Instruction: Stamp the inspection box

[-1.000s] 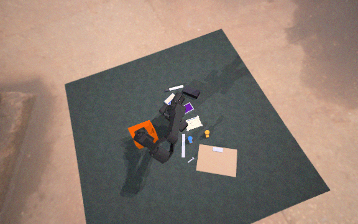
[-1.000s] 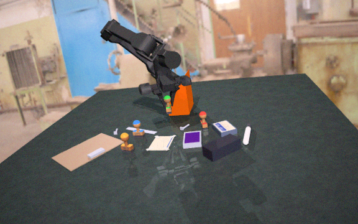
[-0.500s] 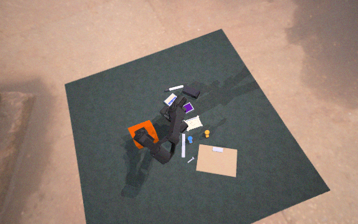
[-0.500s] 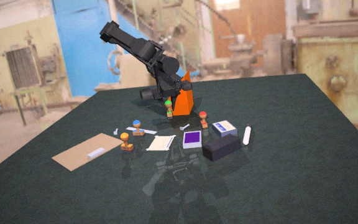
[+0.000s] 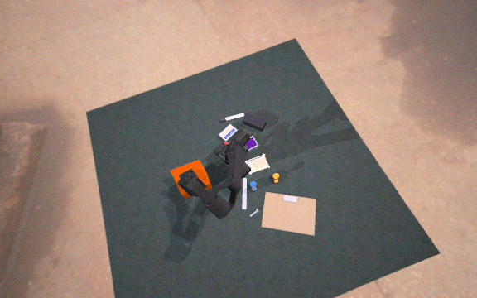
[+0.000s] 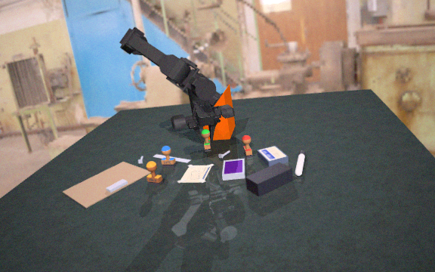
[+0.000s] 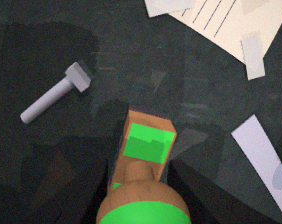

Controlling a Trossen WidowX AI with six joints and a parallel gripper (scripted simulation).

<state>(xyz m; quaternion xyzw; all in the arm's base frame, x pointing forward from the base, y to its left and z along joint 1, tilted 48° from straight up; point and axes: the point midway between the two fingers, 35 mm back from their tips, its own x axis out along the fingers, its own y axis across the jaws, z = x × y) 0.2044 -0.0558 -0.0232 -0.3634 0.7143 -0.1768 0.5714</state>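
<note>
Right now the card is 11 cm ahead of my gripper tip, 5 cm below it and 2 cm to the right of it. The rest, counted from my gripper tip: red stamp 12 cm to the left, 3 cm below, 1 cm ahead; green-knobbed stamp right at my gripper tip; blue stamp 12 cm to the right, 4 cm ahead, 3 cm below.
</note>
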